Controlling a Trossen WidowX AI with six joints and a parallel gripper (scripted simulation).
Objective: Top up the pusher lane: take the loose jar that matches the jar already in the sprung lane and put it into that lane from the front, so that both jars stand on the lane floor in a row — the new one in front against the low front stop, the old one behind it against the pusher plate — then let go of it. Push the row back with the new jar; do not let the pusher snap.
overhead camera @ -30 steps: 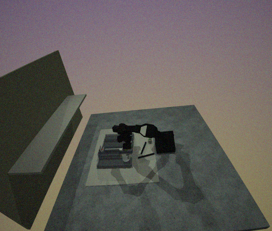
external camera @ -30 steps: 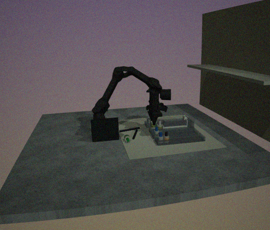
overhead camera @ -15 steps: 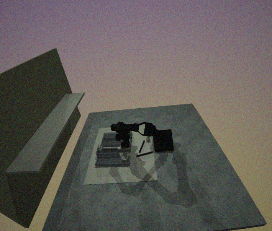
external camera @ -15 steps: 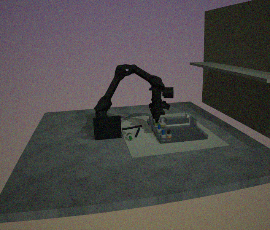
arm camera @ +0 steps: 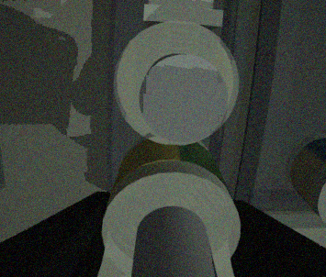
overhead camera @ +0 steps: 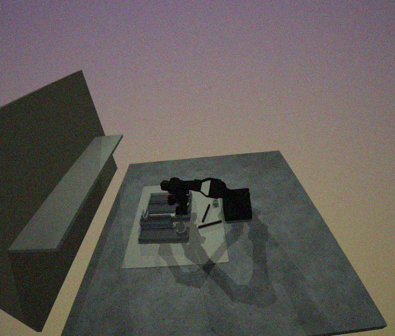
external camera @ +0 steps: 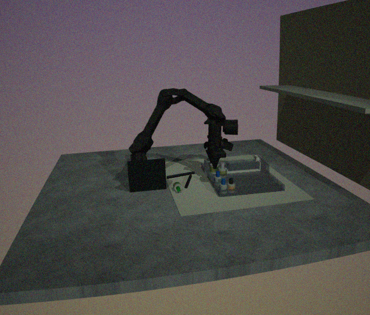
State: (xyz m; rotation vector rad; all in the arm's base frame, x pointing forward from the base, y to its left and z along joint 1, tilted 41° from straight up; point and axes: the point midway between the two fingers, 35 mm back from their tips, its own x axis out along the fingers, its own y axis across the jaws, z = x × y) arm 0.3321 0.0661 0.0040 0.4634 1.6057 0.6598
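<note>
Right now the pale mat is 5 cm ahead of my gripper tip and 5 cm below it. Also, from my gripper tip: wall shelf 50 cm ahead, 6 cm to the left, 31 cm above.
</note>
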